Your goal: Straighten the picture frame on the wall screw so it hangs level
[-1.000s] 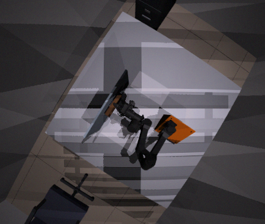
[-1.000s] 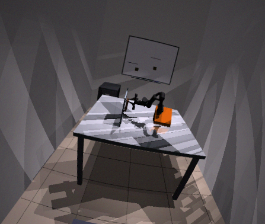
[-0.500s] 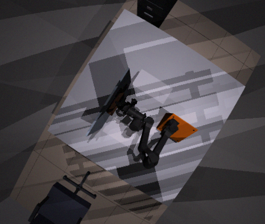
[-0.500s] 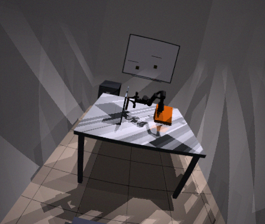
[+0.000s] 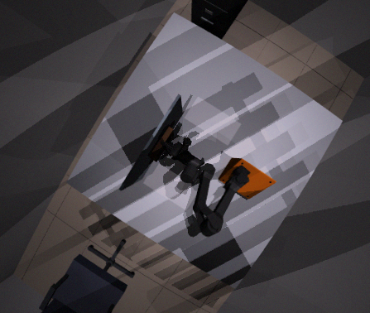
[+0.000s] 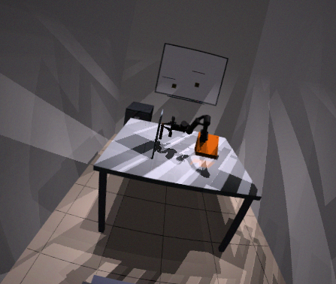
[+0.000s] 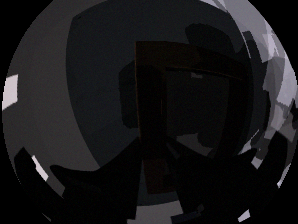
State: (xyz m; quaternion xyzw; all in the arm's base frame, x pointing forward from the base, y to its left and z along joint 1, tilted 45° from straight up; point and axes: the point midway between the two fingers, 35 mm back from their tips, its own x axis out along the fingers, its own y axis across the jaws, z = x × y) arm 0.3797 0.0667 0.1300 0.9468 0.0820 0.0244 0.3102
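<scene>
The brown picture frame lies 1 cm to the left of my gripper tip and 5 cm below it. Also, from my gripper tip: thin grey wall panel: 2 cm ahead, 3 cm to the left, 7 cm below.
</scene>
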